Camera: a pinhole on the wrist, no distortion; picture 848 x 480 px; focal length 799.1 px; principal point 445.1 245.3 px. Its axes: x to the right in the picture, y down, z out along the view. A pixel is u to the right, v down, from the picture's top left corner.
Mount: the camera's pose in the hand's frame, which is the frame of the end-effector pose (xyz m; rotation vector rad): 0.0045 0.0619 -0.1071 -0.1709 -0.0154 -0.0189
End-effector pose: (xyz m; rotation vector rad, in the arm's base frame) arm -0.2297 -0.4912 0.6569 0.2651 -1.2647 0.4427
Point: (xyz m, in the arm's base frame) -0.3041 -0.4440 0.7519
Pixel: 809.0 157.7
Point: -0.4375 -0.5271 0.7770
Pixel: 594.3 100.2
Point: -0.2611 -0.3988 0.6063
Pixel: 39.4 450.3
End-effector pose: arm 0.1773 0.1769 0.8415 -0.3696 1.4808 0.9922
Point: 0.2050 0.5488 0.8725
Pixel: 605.9 384.5
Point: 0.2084 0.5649 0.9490
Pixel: 478.5 424.8
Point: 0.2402 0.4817 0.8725
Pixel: 564.2 275.1
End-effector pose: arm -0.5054 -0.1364 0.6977 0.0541 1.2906 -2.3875
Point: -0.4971 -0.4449 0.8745
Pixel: 558.4 15.8
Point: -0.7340 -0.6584 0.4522
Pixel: outside the picture
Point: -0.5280 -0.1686 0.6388
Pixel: 812.4 38.6
